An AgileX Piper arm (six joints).
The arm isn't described. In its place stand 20 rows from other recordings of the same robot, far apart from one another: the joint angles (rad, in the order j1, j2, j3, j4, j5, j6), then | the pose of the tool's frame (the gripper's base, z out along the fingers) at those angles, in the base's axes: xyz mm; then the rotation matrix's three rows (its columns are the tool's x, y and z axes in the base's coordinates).
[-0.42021 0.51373 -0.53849 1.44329 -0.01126 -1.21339] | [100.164 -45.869 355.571], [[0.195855 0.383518 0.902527], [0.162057 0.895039 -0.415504], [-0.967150 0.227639 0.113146]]
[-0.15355 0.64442 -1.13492 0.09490 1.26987 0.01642] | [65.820 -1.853 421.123], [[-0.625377 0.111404 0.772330], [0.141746 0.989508 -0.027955], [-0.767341 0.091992 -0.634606]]
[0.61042 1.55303 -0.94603 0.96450 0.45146 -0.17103] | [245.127 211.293 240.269], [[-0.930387 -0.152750 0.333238], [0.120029 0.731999 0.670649], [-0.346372 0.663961 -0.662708]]
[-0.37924 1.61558 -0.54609 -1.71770 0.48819 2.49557] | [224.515 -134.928 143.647], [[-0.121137 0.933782 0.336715], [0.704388 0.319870 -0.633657], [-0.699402 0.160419 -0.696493]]
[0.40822 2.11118 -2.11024 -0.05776 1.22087 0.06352] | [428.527 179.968 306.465], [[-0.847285 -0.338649 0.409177], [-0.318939 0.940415 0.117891], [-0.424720 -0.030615 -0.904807]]
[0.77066 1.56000 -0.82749 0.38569 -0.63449 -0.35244] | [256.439 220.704 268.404], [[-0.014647 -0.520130 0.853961], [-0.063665 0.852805 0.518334], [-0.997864 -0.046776 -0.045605]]
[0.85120 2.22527 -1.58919 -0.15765 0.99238 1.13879] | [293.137 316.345 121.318], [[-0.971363 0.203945 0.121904], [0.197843 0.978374 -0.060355], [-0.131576 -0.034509 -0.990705]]
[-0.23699 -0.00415 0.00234 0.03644 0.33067 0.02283] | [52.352 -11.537 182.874], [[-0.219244 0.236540 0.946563], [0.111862 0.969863 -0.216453], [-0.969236 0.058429 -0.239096]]
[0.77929 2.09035 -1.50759 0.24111 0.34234 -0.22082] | [326.444 332.733 182.209], [[-0.529365 -0.735474 0.422908], [-0.513423 0.674555 0.530445], [-0.675403 0.063669 -0.734695]]
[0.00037 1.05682 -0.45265 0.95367 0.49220 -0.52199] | [181.039 35.138 221.808], [[-0.775702 0.018568 0.630826], [0.334194 0.860002 0.385632], [-0.535351 0.509954 -0.673310]]
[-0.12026 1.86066 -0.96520 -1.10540 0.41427 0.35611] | [346.009 -74.785 144.866], [[-0.831990 -0.317537 0.454931], [-0.514168 0.749326 -0.417303], [-0.208382 -0.581103 -0.786699]]
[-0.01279 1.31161 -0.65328 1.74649 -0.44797 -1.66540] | [252.549 -42.042 238.676], [[-0.571144 0.408749 0.711841], [0.097491 0.894841 -0.435609], [-0.815040 -0.179397 -0.550933]]
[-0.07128 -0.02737 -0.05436 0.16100 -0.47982 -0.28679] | [32.172 -9.048 272.150], [[0.573633 0.214439 0.790545], [-0.184143 0.974180 -0.130634], [-0.798146 -0.070637 0.598309]]
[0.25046 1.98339 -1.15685 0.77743 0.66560 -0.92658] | [353.155 131.036 135.687], [[-0.792261 -0.586486 0.168394], [-0.448887 0.747132 0.490199], [-0.413308 0.312775 -0.855189]]
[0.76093 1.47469 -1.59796 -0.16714 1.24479 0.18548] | [225.862 195.267 404.650], [[-0.697091 -0.535442 0.476829], [-0.484991 0.841954 0.236426], [-0.528061 -0.066447 -0.846603]]
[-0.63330 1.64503 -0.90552 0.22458 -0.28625 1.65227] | [284.098 -215.678 233.935], [[0.695871 0.093985 0.711991], [0.672944 -0.431580 -0.600738], [0.250821 0.897165 -0.363571]]
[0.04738 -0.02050 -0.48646 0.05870 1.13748 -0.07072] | [-10.068 4.373 267.483], [[-0.511015 -0.116486 0.851642], [-0.070250 0.993120 0.093685], [-0.856696 -0.011953 -0.515682]]
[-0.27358 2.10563 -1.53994 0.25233 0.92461 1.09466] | [415.176 -97.666 162.662], [[-0.081729 0.970746 0.225769], [0.988372 0.049799 0.143671], [0.128225 0.234886 -0.963528]]
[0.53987 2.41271 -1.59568 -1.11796 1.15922 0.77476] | [416.581 162.208 80.017], [[-0.875157 -0.177660 0.450042], [-0.467313 0.551395 -0.691073], [-0.125375 -0.815108 -0.565580]]
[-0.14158 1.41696 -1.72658 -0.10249 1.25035 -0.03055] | [273.277 -47.877 457.013], [[-0.756375 0.156483 0.635145], [0.044579 0.981039 -0.188613], [-0.652617 -0.114348 -0.749010]]
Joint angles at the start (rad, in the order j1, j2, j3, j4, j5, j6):
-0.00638 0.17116 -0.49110 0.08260 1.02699 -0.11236
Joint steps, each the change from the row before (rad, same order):
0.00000 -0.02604 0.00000 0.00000 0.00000 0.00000
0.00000 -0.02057 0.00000 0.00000 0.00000 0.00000
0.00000 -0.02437 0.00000 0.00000 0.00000 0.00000
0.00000 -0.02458 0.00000 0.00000 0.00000 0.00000
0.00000 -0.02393 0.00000 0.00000 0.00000 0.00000
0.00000 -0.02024 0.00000 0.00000 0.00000 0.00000
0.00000 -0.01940 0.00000 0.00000 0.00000 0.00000
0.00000 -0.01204 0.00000 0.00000 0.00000 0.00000
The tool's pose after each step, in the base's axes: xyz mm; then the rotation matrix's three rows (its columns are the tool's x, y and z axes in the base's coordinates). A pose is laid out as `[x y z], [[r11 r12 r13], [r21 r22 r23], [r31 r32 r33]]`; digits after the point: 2 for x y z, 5 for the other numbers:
[19.86 6.30 276.58], [[-0.55328 -0.09088 0.82803], [-0.06579 0.99569 0.06532], [-0.83040 -0.01834 -0.55687]]
[16.70 6.32 276.96], [[-0.53608 -0.09048 0.83930], [-0.06590 0.99569 0.06525], [-0.84159 -0.02033 -0.53973]]
[12.94 6.34 277.32], [[-0.51541 -0.08996 0.85221], [-0.06604 0.99569 0.06517], [-0.85439 -0.02269 -0.51913]]
[9.15 6.37 277.59], [[-0.49426 -0.08937 0.86471], [-0.06617 0.99568 0.06509], [-0.86679 -0.02505 -0.49804]]
[5.45 6.39 277.76], [[-0.47338 -0.08875 0.87638], [-0.06630 0.99568 0.06501], [-0.87836 -0.02733 -0.47722]]
[2.31 6.41 277.84], [[-0.45550 -0.08817 0.88586], [-0.06642 0.99568 0.06495], [-0.88775 -0.02925 -0.45939]]
[-0.69 6.43 277.85], [[-0.43820 -0.08759 0.89460], [-0.06653 0.99567 0.06490], [-0.89641 -0.03108 -0.44213]]
[-2.56 6.44 277.83], [[-0.42737 -0.08721 0.89986], [-0.06660 0.99567 0.06486], [-0.90162 -0.03221 -0.43133]]

